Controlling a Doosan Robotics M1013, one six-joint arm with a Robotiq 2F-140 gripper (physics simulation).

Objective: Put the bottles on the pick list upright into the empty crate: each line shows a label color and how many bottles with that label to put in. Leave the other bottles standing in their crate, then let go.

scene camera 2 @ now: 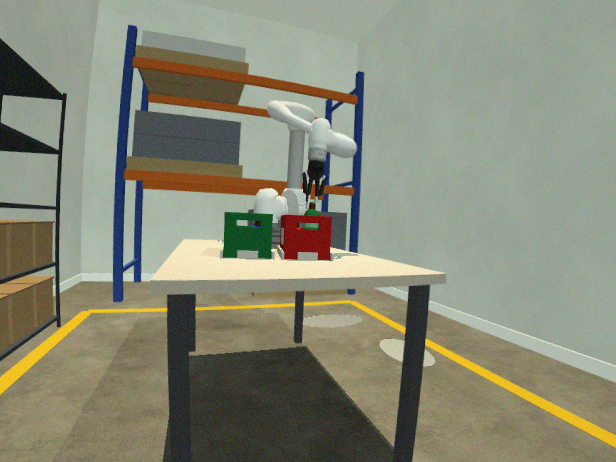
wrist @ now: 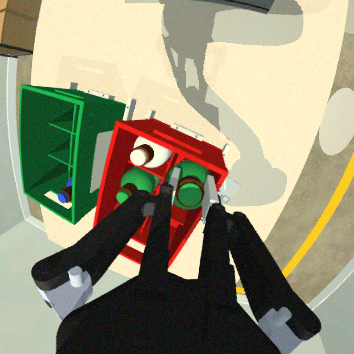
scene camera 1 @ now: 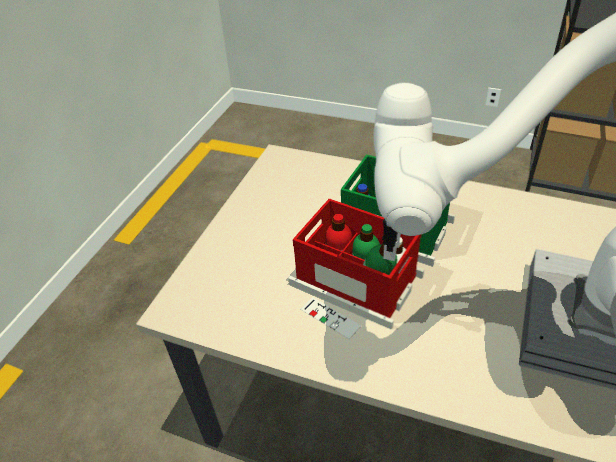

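Seen in the pictures: gripper, fingertip midpoint: [scene camera 2: 310,209] [wrist: 191,180] [scene camera 1: 391,252]; arm's base at its link origin: [scene camera 1: 609,310].
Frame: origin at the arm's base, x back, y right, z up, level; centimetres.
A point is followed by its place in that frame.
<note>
My gripper [scene camera 1: 390,251] {x -52.5, y -14.7, z 13.5 cm} [scene camera 2: 312,202] {x -52.5, y -14.7, z 13.5 cm} [wrist: 191,180] {x -52.5, y -14.7, z 13.5 cm} is shut on the neck of a green bottle [scene camera 1: 378,258] {x -54.8, y -17.1, z 12.7 cm} [scene camera 2: 311,213] {x -57.8, y -13.6, z 11.4 cm} [wrist: 190,194] {x -52.7, y -15.1, z 16.6 cm}. The bottle is upright, partly inside a compartment of the red crate [scene camera 1: 385,295] {x -51.8, y -19.2, z 3.0 cm} [scene camera 2: 320,245] {x -77.6, y -12.5, z -1.8 cm} [wrist: 180,135] {x -49.9, y -9.7, z -0.9 cm}; its shoulder shows above the rim in scene camera 2. Its base is hidden. In that crate stand a red bottle [scene camera 1: 338,235] {x -70.2, y -5.5, z 4.3 cm}, another green bottle [scene camera 1: 364,246] {x -62.3, y -6.6, z 4.2 cm} [wrist: 138,181] {x -60.5, y -5.0, z 4.4 cm} and a white bottle [wrist: 159,151] {x -53.1, y -7.6, z 4.3 cm}. The pick list [scene camera 1: 346,327] {x -59.8, y -24.7, z -7.5 cm} shows red 1, green 2, white 1. The green crate [scene camera 1: 425,245] {x -48.8, y 6.0, z -1.6 cm} [scene camera 2: 247,242] {x -74.4, y 16.2, z -1.6 cm} [wrist: 102,115] {x -50.1, y 6.1, z 3.5 cm} holds a blue-capped bottle [scene camera 1: 362,188] {x -69.9, y 11.1, z 8.4 cm} [wrist: 63,196] {x -69.3, y 10.8, z 8.5 cm}.
Both crates stand side by side on the table [scene camera 1: 225,280] {x -97.3, y -23.2, z -7.7 cm} [scene camera 2: 300,277] {x -114.3, y 4.2, z -7.7 cm}, with low pale strips [scene camera 1: 340,300] {x -63.8, y -19.1, z -4.8 cm} around their bases. The crate walls and dividers stand close around the held bottle. The robot's base block [scene camera 1: 555,325] {x -11.9, y -10.2, z 0.5 cm} is at the right in scene camera 1.
</note>
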